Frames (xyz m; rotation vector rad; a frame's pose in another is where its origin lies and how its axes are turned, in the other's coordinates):
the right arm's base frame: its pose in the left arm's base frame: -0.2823 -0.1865 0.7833 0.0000 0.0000 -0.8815
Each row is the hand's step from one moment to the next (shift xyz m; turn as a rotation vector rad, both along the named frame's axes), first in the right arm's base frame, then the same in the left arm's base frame.
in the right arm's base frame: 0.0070 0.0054 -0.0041 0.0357 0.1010 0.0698
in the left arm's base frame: 0.0086 -0.0020 -0.0041 0.1006 0.0367 0.0698
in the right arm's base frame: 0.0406 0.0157 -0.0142 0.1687 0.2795 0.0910
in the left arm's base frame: 0.0379 -0.0213 -0.0142 0.3230 0.0476 0.0910
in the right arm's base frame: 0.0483 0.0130 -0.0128 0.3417 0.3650 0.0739
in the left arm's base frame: 0.0408 -0.0290 -0.0128 0.4990 -0.0315 0.0739
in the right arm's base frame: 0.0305 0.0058 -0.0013 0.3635 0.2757 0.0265
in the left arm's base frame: 0.0239 -0.0198 -0.0013 0.4439 -0.1052 0.0265
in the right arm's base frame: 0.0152 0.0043 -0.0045 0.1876 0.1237 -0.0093
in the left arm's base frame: 0.0130 -0.0090 -0.0045 0.2148 -0.0661 -0.0093
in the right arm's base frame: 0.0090 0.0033 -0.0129 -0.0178 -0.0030 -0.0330
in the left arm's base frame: 0.0083 -0.0048 -0.0129 -0.0136 0.0118 -0.0330
